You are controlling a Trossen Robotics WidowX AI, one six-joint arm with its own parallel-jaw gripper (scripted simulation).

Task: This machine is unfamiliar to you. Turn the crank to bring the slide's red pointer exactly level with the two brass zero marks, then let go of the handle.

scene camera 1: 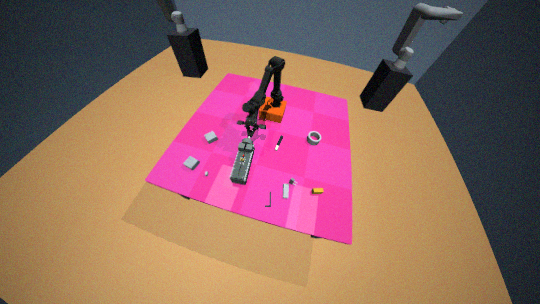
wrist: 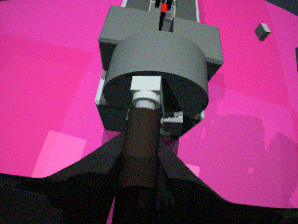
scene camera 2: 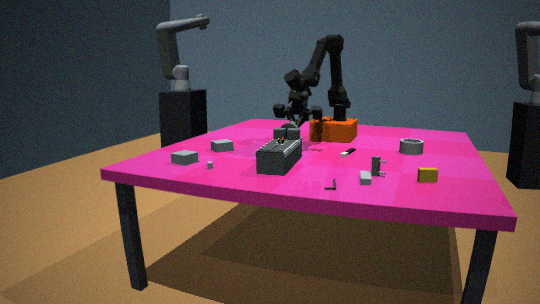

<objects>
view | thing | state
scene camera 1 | grey slide machine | -
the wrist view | gripper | -
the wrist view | grey slide machine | -
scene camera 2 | gripper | -
</objects>
